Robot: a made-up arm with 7 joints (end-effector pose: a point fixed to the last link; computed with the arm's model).
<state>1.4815 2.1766 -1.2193 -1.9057 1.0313 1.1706 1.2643</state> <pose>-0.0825 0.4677 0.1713 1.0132 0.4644 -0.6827</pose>
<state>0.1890 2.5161 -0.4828 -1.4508 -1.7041 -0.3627 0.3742</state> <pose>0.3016 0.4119 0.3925 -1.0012 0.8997 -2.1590</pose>
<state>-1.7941 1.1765 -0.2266 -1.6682 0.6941 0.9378 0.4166</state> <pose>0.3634 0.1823 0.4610 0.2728 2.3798 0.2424</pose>
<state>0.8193 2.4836 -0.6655 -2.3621 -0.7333 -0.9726 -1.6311</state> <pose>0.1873 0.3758 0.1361 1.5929 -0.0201 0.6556</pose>
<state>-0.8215 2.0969 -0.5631 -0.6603 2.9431 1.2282 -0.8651</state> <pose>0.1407 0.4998 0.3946 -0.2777 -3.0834 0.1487</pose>
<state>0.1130 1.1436 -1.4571 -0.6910 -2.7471 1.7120 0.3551</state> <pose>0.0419 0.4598 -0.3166 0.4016 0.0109 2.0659</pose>
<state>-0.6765 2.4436 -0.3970 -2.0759 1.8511 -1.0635 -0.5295</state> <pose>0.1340 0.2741 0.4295 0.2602 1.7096 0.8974</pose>
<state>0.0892 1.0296 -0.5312 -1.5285 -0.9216 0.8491 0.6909</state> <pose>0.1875 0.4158 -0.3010 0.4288 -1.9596 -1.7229</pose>
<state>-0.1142 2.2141 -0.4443 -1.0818 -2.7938 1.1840 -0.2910</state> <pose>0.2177 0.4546 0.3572 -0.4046 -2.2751 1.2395</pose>
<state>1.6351 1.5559 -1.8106 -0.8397 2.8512 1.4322 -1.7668</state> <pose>-0.3775 0.4085 0.2724 0.0208 0.2341 1.1826</pose>
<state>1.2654 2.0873 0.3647 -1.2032 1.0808 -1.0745 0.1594</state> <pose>0.2446 0.5388 0.0919 0.5833 2.8164 1.2054</pose>
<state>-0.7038 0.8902 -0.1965 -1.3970 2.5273 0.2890 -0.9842</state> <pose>0.4998 0.2587 -0.0246 0.8801 2.6735 -0.7535</pose>
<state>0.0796 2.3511 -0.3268 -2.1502 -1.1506 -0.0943 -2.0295</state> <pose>0.2554 0.3385 0.2884 0.2121 -2.1406 0.9683</pose>
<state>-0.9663 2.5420 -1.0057 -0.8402 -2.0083 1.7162 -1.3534</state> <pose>-0.0680 0.4301 0.4768 0.9984 2.1818 0.3331</pose>
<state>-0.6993 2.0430 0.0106 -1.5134 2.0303 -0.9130 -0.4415</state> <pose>0.1875 0.3782 0.4485 -0.1702 1.5129 0.2387</pose>
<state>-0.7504 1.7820 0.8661 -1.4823 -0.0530 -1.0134 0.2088</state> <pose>0.0877 0.4235 0.4307 -0.1568 0.4525 1.4492</pose>
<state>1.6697 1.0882 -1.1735 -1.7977 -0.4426 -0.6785 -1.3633</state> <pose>-0.4910 0.1458 0.0564 -2.1313 -2.1615 -0.7849</pose>
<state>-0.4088 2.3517 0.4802 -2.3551 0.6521 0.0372 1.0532</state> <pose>0.1142 0.2071 0.4186 1.0838 2.1557 1.2297</pose>
